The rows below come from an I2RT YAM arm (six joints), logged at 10 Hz.
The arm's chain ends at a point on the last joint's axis. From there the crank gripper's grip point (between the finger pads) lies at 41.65 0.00 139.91 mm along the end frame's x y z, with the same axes.
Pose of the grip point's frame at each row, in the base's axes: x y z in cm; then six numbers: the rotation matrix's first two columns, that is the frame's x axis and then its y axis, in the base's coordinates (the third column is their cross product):
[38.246 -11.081 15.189 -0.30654 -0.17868 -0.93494 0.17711 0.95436 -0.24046]
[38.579 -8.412 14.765 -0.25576 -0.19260 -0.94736 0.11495 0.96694 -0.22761]
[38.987 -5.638 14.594 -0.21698 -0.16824 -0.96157 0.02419 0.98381 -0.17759]
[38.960 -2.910 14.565 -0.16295 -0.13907 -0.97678 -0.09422 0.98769 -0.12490]
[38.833 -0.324 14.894 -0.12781 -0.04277 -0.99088 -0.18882 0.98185 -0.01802]
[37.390 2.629 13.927 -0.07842 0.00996 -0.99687 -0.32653 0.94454 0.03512]
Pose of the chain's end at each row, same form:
[26.438 -6.989 22.733 -0.30654 -0.17868 -0.93494 0.17711 0.95436 -0.24046]
[26.215 -5.272 21.861 -0.25576 -0.19260 -0.94736 0.11495 0.96694 -0.22761]
[26.237 -4.073 21.529 -0.21698 -0.16824 -0.96157 0.02419 0.98381 -0.17759]
[25.898 -3.334 21.068 -0.16295 -0.13907 -0.97678 -0.09422 0.98769 -0.12490]
[25.743 -2.731 20.890 -0.12781 -0.04277 -0.99088 -0.18882 0.98185 -0.01802]
[24.538 -2.005 19.070 -0.07842 0.00996 -0.99687 -0.32653 0.94454 0.03512]

